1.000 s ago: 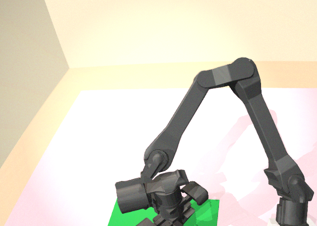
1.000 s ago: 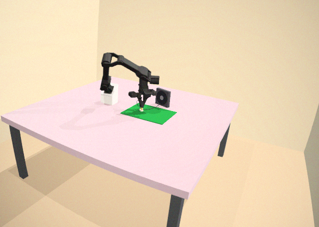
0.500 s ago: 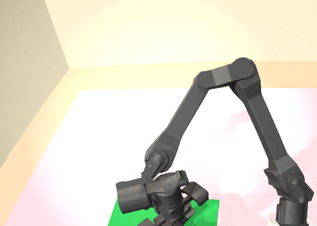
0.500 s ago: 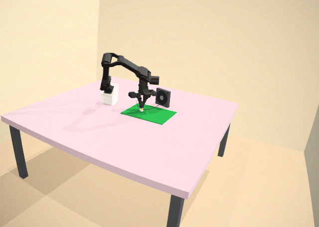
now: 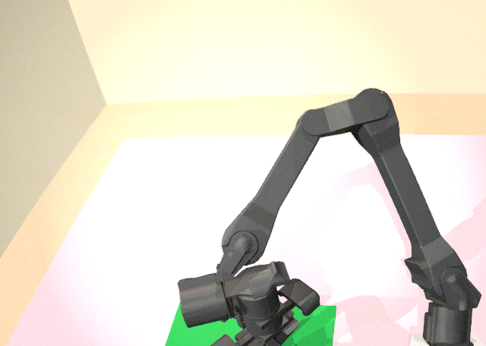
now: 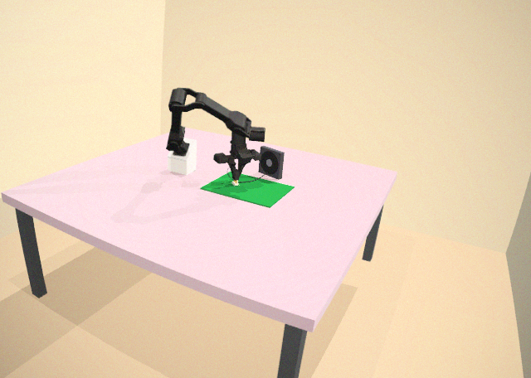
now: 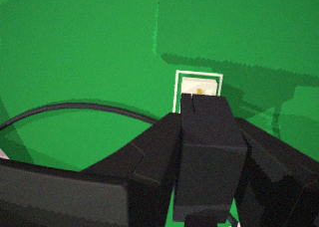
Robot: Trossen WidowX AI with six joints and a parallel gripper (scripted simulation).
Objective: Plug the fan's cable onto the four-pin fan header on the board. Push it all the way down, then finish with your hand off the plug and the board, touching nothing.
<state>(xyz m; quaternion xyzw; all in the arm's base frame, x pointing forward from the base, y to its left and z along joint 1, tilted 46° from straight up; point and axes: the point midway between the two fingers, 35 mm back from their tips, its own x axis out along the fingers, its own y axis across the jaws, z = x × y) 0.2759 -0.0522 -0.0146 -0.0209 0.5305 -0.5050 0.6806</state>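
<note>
The pale fan header is 1 cm behind my gripper tip, 1 cm to the left of it and 4 cm below it. From my gripper tip the other things lie so: black fan (7 cm ahead, 18 cm to the left, 2 cm above); green board (6 cm ahead, 5 cm below); dark fan plug (1 cm behind, 1 cm above).
</note>
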